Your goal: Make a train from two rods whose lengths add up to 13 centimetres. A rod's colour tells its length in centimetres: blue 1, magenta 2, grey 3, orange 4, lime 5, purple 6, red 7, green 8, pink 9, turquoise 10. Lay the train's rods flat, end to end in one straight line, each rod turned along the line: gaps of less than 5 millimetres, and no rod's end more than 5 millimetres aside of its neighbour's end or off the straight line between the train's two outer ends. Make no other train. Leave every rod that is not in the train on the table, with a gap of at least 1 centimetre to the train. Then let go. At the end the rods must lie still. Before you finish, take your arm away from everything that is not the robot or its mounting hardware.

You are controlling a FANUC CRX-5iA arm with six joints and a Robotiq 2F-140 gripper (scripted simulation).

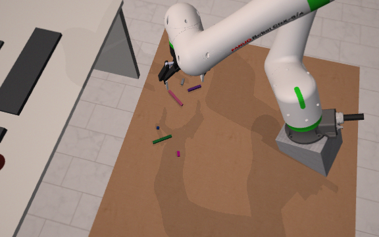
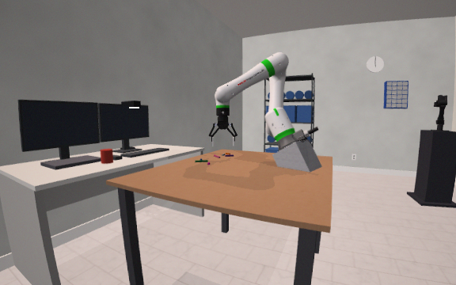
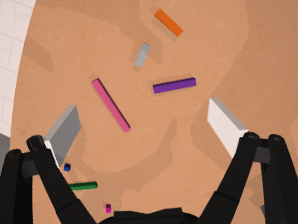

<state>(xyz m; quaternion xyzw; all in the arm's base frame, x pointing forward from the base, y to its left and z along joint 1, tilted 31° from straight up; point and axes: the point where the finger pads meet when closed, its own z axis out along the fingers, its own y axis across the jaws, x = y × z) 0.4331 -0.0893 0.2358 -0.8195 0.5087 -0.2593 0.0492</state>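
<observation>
Right now my hand is 100 mm to the left of the orange rod and 80 mm above it. From my hand the other things lie so: grey rod: 20 mm ahead, 50 mm to the right, 80 mm below; then pink rod: 30 mm ahead, 40 mm to the left, 80 mm below; then purple rod: 40 mm behind, 20 mm to the right, 80 mm below.
</observation>
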